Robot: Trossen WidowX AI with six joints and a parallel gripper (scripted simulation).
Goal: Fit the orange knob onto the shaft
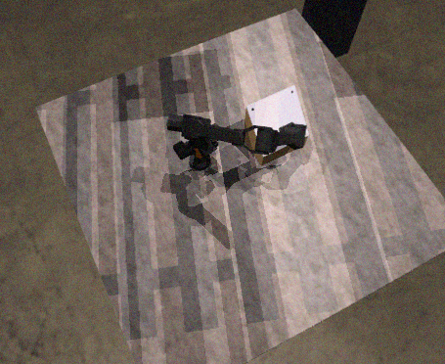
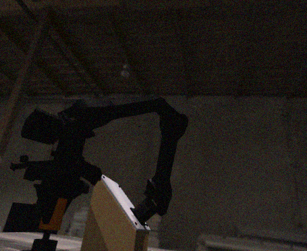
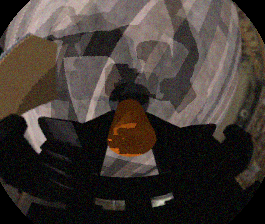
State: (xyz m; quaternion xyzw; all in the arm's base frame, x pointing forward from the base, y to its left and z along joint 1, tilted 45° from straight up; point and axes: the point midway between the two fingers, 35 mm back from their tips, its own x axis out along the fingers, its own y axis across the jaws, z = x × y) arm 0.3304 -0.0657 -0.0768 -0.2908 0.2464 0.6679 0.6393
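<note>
My gripper tip is 2 cm below the orange knob. Round my gripper tip: dark pedestal 4 cm below.
</note>
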